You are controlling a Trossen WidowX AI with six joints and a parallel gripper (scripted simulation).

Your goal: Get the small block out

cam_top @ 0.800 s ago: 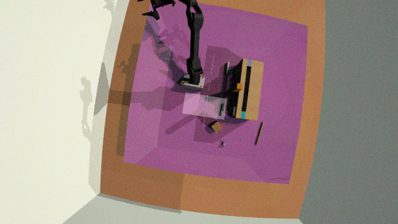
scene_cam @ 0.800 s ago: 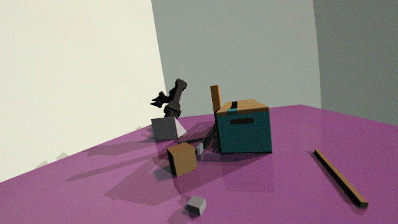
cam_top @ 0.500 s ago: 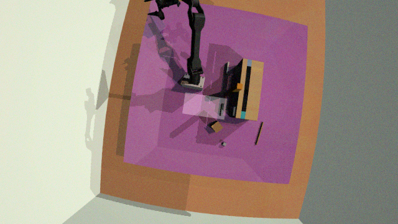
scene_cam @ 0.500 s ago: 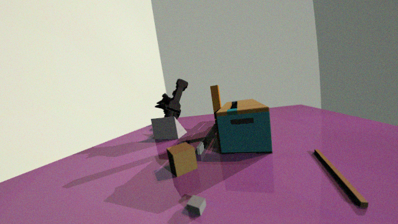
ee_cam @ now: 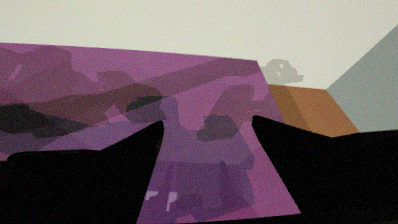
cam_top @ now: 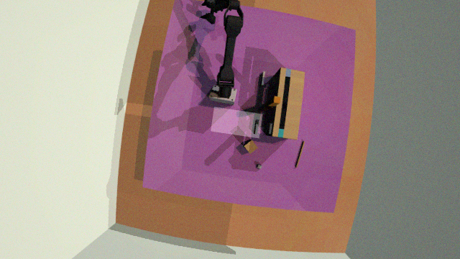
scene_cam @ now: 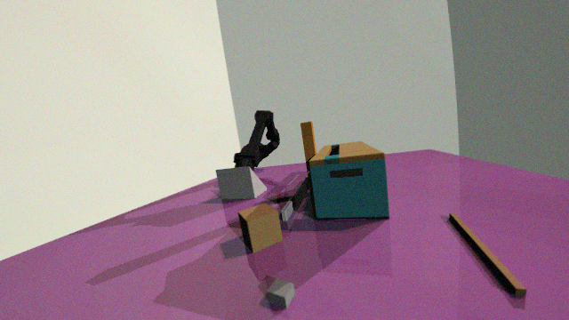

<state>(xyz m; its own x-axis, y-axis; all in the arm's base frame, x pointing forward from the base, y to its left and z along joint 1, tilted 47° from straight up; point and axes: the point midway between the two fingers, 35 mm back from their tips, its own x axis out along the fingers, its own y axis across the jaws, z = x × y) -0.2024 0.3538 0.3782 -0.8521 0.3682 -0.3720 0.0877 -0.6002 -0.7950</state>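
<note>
The orange bar lies 500 mm ahead of my gripper tip, 530 mm to the right of it and 50 mm above it. The rest, counted from my gripper tip: thin wooden stick (760 mm ahead, 790 mm to the right, 60 mm below); then grey block (510 mm ahead, 900 mm to the right, 50 mm below).
</note>
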